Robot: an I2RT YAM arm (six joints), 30 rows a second.
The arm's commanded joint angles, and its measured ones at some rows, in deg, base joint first. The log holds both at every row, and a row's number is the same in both.
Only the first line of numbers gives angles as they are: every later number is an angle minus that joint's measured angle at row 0.
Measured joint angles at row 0:
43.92, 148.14, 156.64, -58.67, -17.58, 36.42
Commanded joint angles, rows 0 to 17:
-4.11, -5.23, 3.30, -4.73, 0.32, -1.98
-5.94, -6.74, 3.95, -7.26, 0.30, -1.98
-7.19, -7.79, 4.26, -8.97, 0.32, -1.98
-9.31, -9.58, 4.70, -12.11, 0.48, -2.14
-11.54, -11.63, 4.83, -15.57, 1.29, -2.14
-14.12, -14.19, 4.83, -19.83, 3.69, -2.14
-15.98, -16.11, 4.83, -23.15, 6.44, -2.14
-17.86, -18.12, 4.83, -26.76, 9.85, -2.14
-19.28, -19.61, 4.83, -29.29, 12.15, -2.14
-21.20, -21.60, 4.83, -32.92, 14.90, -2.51
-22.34, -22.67, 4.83, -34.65, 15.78, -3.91
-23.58, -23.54, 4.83, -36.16, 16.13, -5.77
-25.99, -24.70, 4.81, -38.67, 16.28, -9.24
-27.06, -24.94, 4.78, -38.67, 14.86, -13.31
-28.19, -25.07, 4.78, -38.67, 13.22, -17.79
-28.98, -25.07, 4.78, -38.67, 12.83, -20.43
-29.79, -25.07, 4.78, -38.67, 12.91, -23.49
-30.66, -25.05, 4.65, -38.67, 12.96, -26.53
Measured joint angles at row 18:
-28.08, -26.50, 5.11, -38.30, 13.04, -13.50
